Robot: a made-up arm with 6 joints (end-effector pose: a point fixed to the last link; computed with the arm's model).
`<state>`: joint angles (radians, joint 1 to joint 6).
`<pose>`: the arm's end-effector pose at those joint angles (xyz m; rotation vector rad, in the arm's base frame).
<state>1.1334 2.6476 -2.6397 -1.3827 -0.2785 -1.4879</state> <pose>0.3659 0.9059 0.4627 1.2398 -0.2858 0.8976</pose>
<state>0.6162 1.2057 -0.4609 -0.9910 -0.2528 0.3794</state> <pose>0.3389 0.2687 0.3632 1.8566 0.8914 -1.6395</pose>
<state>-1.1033 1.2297 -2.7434 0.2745 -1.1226 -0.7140</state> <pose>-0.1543 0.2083 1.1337 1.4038 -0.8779 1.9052</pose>
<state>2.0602 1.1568 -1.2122 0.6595 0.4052 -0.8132</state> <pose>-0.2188 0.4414 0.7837 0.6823 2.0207 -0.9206</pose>
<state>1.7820 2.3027 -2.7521 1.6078 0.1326 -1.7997</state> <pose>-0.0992 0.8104 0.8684 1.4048 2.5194 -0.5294</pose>
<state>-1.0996 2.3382 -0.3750 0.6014 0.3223 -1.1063</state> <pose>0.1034 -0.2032 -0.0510 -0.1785 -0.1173 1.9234</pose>
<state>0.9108 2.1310 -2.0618 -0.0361 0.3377 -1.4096</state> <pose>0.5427 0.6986 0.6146 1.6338 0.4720 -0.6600</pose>
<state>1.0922 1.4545 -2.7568 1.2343 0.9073 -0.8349</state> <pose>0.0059 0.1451 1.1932 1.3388 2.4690 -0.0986</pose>
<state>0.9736 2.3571 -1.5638 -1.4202 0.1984 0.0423</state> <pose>0.5003 0.6517 0.1472 1.2772 0.3772 -0.9654</pose>
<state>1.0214 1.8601 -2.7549 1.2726 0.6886 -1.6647</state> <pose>0.2285 0.4306 1.1218 1.9191 1.8297 0.0866</pose>
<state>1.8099 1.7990 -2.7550 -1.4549 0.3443 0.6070</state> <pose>-0.0267 0.4902 1.1132 -2.3758 -1.9442 0.0782</pose>
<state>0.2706 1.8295 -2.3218 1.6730 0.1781 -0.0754</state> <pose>0.6139 0.1690 1.0012 -0.8835 -1.6189 0.5274</pose>
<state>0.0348 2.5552 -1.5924 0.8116 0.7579 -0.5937</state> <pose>0.7515 0.0802 0.0191 -0.7260 -0.4672 2.3315</pose>
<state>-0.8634 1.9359 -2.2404 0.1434 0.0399 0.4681</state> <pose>0.4850 -0.5431 0.8671 -2.1247 0.0990 0.0784</pose>
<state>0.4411 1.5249 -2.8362 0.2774 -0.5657 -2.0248</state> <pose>0.0178 -0.0049 1.2086 -2.5519 1.2699 -1.0701</pose>
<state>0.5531 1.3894 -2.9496 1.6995 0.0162 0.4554</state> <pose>-0.0626 -0.0609 1.2267 0.1361 -2.5631 -0.0150</pose>
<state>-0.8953 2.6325 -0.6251 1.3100 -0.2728 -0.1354</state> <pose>0.1367 -0.2635 -0.1596 -0.0608 0.9782 0.6230</pose>
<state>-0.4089 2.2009 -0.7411 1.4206 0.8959 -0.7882</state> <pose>0.4686 -0.1215 0.0441 -0.2052 -0.4339 1.4907</pose>
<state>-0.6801 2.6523 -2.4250 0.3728 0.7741 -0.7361</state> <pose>0.7401 -0.5636 0.2910 -1.6686 0.1980 1.9332</pose>
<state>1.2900 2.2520 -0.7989 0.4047 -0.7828 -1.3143</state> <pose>0.2345 0.5927 0.0762 1.4558 0.6277 -0.9865</pose>
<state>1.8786 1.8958 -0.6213 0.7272 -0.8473 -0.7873</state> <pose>-0.0677 0.5836 0.2165 1.5837 1.2426 -1.2698</pose>
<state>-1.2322 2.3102 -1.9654 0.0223 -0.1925 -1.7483</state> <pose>0.3036 -0.8463 0.4860 1.2884 -1.6973 -1.7441</pose>
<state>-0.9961 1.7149 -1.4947 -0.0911 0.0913 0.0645</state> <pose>0.3843 -0.5887 0.6160 -1.8778 0.7702 0.8590</pose>
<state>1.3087 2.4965 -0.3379 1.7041 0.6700 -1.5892</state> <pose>0.0476 0.2218 -0.0831 -0.1763 0.2715 -2.7135</pose>
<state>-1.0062 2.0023 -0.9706 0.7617 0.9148 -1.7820</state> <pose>0.3564 -0.4586 0.1738 -1.3044 -0.4979 2.3143</pose>
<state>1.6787 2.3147 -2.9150 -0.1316 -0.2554 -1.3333</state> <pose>-0.0707 0.7195 0.9434 2.4107 1.2198 0.6285</pose>
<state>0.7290 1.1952 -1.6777 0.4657 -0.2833 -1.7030</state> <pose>0.2793 0.2073 1.0798 2.7304 0.1348 0.0062</pose>
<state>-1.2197 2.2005 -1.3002 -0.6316 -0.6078 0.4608</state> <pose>0.3015 -0.6847 0.2127 -1.8759 0.6072 0.9514</pose>
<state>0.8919 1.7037 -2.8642 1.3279 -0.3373 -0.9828</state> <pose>0.2386 0.1470 1.1967 -1.6501 -1.6641 -0.2523</pose>
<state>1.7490 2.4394 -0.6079 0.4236 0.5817 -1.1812</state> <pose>-0.0542 0.3217 -0.0830 -0.3308 0.2337 -1.3018</pose>
